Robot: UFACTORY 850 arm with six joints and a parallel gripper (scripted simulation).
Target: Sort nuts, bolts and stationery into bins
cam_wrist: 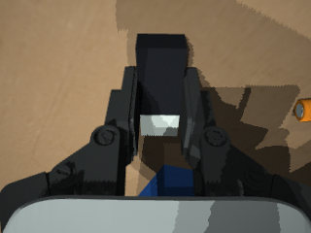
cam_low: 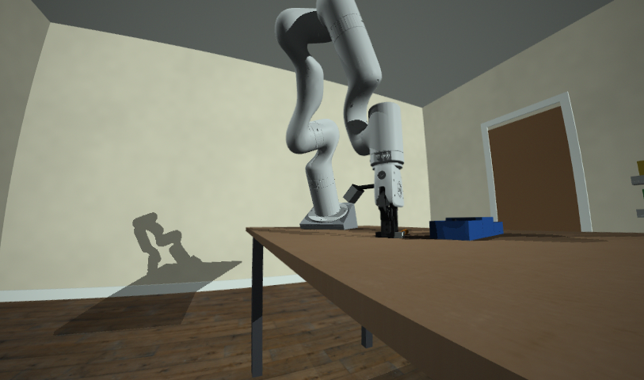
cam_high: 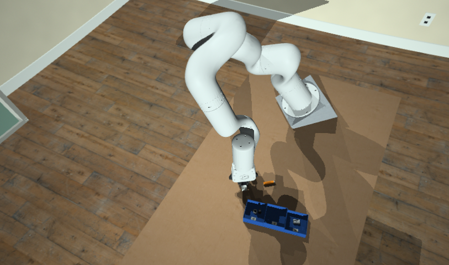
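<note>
Right now the blue bin is 18 cm to the left of my hand and 9 cm ahead of it. The rest, counted from my hand: black-and-white block: 2 cm below, 1 cm ahead; then nut: 10 cm to the left, 10 cm ahead, 1 cm below; then orange cylinder: 10 cm to the left, 5 cm behind, 2 cm below.
</note>
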